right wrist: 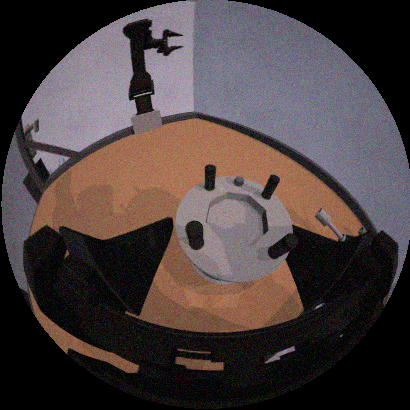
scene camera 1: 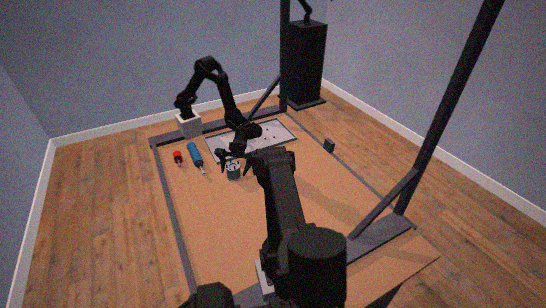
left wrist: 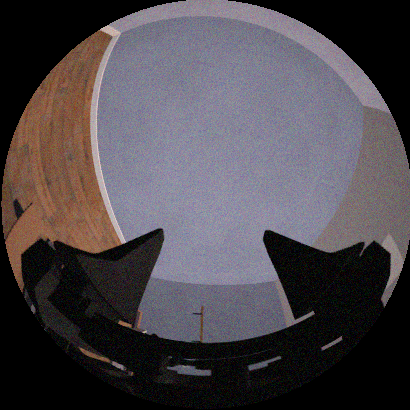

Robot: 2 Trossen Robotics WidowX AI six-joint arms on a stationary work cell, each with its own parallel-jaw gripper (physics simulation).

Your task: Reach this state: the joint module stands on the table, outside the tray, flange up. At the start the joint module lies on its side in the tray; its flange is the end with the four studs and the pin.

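Note:
The joint module stands upright on the table, outside the tray, near the tray's front edge. Its grey flange with four dark studs and a small pin faces up. My right gripper is open and empty, with its fingers apart on either side of the module; the module hides part of one finger in the right wrist view. My left gripper is open and empty, raised high above the table; its fingers are hard to make out against the arms in scene camera 1.
A blue-handled tool and a shorter red-handled one lie left of the module. A metal tool tip shows beside my right gripper. Several small dark parts lie in the tray. Dark frame posts stand at the table's edge.

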